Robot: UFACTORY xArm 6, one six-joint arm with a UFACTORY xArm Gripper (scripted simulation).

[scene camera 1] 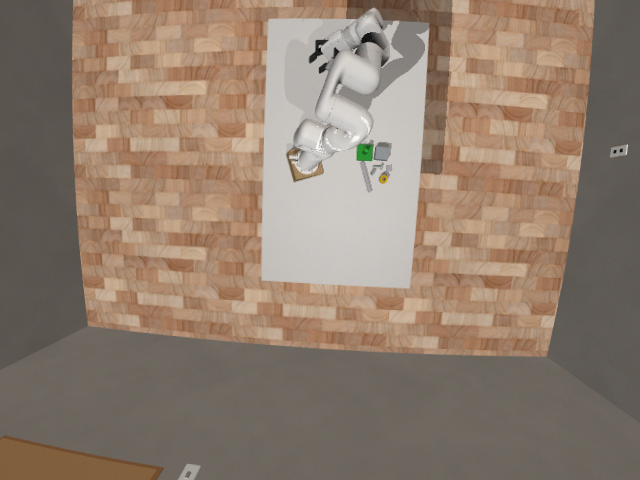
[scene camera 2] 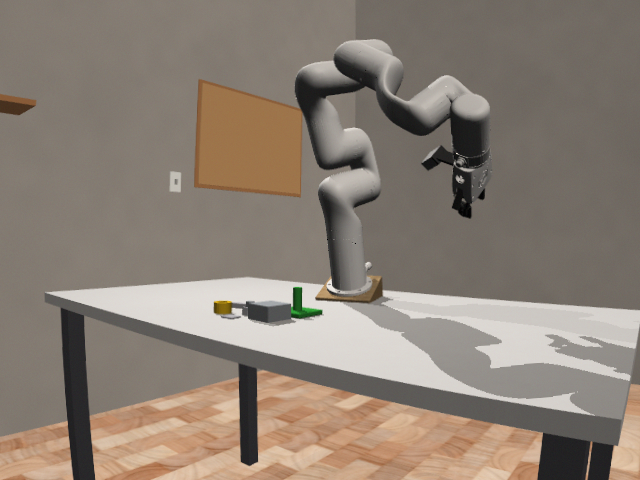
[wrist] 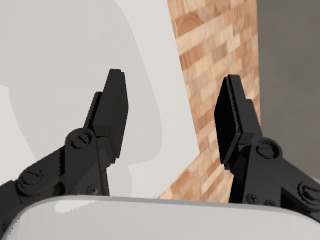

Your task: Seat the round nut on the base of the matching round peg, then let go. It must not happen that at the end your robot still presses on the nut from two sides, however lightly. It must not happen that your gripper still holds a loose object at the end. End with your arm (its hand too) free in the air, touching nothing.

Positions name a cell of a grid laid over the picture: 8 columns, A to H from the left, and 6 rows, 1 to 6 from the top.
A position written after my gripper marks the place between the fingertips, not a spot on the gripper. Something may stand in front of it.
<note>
In view: my gripper (scene camera 2: F3) and a grey block (scene camera 2: D4).
My gripper is seen too in scene camera 1 (scene camera 1: D1) and in the wrist view (wrist: E3). The wrist view does not show the grey block: it is out of frame.
</note>
